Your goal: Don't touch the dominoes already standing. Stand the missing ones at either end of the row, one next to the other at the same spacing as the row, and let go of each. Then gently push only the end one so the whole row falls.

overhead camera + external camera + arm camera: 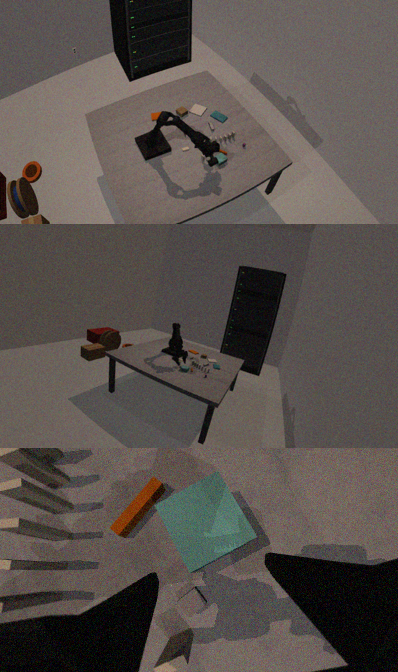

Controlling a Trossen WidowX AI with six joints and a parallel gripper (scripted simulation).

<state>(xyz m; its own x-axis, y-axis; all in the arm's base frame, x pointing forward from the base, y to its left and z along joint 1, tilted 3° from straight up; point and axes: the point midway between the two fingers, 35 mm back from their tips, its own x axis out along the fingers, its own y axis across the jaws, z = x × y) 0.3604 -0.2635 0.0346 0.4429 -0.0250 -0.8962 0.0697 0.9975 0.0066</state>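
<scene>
My gripper tip is 30 mm past the grey piece, 30 mm to the right of it and 40 mm above it. The rest, counted from my gripper tip: teal block (40 mm ahead, 30 mm below); then orange bar (90 mm ahead, 60 mm to the left, 40 mm below); then small purple piece (260 mm ahead, 50 mm to the left, 30 mm below).
</scene>
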